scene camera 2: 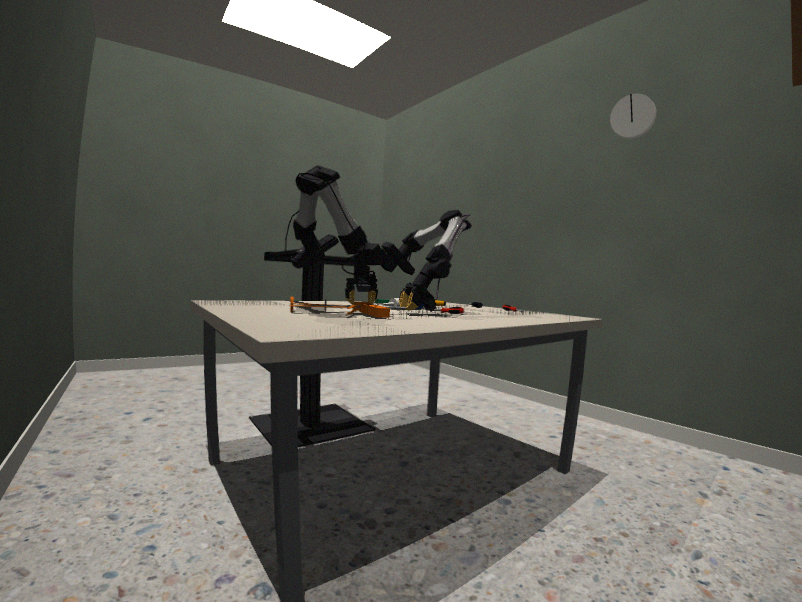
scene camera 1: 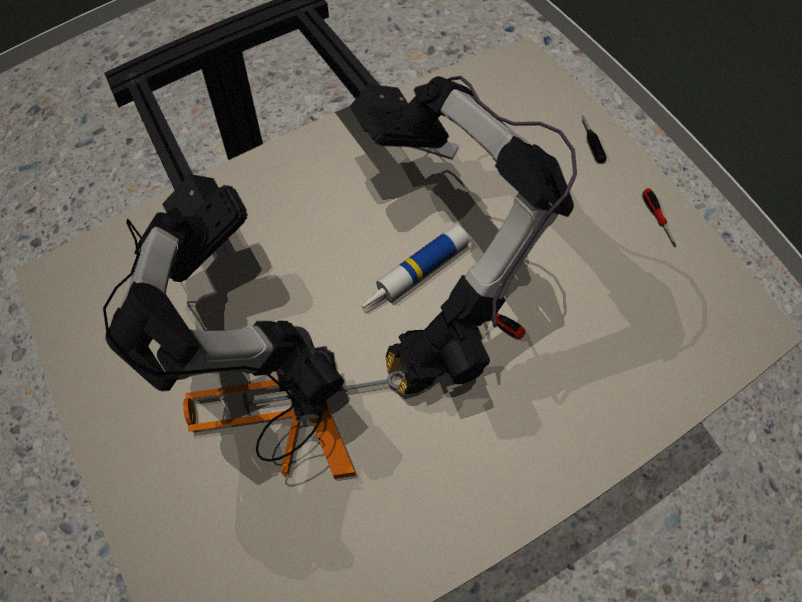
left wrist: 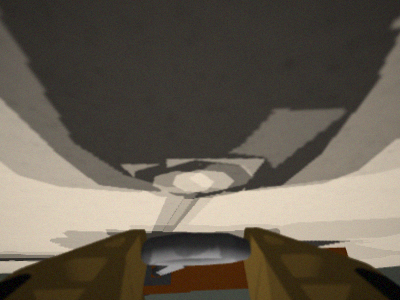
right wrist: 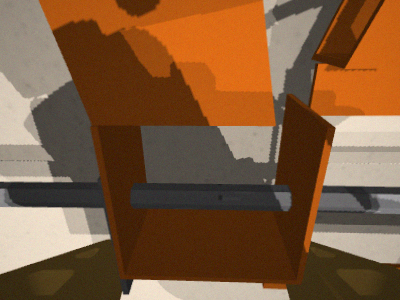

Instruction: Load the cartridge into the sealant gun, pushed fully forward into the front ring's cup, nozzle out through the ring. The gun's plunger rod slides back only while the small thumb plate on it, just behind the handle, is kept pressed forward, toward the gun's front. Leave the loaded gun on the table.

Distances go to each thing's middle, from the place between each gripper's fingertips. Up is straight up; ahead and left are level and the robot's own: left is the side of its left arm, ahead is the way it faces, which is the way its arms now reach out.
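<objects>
The cartridge point(scene camera 1: 413, 269) is 310 mm to the left of my right hand, 100 mm behind it and 10 mm below it. As for the plunger rod point(left wrist: 173, 252), I find it 10 mm below my right hand, 10 mm to the left of it and 30 mm ahead of it.
Counted from my left hand point(scene camera 1: 395, 381), the cartridge is 160 mm to the left and 190 mm behind. The plunger rod is 60 mm behind my left hand and 130 mm to the right of it.
</objects>
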